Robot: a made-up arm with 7 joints.
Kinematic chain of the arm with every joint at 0, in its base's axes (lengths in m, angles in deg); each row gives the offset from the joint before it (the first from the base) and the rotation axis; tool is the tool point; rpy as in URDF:
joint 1: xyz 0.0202 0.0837 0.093 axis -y
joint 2: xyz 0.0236 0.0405 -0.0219 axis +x
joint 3: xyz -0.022 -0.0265 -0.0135 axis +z
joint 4: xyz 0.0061 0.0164 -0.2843 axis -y
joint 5: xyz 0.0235 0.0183 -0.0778 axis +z
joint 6: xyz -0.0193 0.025 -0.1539 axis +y
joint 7: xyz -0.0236 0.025 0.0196 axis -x
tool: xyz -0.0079 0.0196 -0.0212 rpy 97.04 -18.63 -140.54
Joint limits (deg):
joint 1: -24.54..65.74
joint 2: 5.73..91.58
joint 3: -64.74..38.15
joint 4: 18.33..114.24
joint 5: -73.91..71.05
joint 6: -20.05..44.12
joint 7: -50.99..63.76
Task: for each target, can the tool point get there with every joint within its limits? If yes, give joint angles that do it. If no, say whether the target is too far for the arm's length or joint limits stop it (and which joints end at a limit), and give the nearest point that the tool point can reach.
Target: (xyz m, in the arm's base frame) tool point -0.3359 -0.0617 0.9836
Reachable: no: too far | nearest point -0.0434 0.3007 0.3102 | short by 0.819 m
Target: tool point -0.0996 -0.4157 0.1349
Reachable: no: joint limits stop it (at a limit: joint 1, joint 2, joint 3, joint 4, joint 5, joint 6, joint 7) | nearest point 0.0090 -0.0993 -0.1958 | short by 0.470 m
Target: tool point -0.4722 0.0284 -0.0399
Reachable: no: joint limits stop it (at a limit: joint 1, joint 2, joint 3, joint 4, joint 7) | nearest point -0.2191 0.2051 -0.3674 | short by 0.450 m
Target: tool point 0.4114 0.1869 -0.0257
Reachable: yes | joints 35.89 24.08 -17.25 104.80 55.50 -5.13 -12.83
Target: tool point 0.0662 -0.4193 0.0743
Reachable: no: joint limits stop it (at a limit: joint 2, joint 3, joint 4, joint 5, joint 6, joint 7) | nearest point 0.2879 -0.0993 -0.0158 | short by 0.400 m
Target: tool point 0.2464 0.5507 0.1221
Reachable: yes | joints 32.35 73.37 -10.95 35.79 -61.41 8.40 -36.80
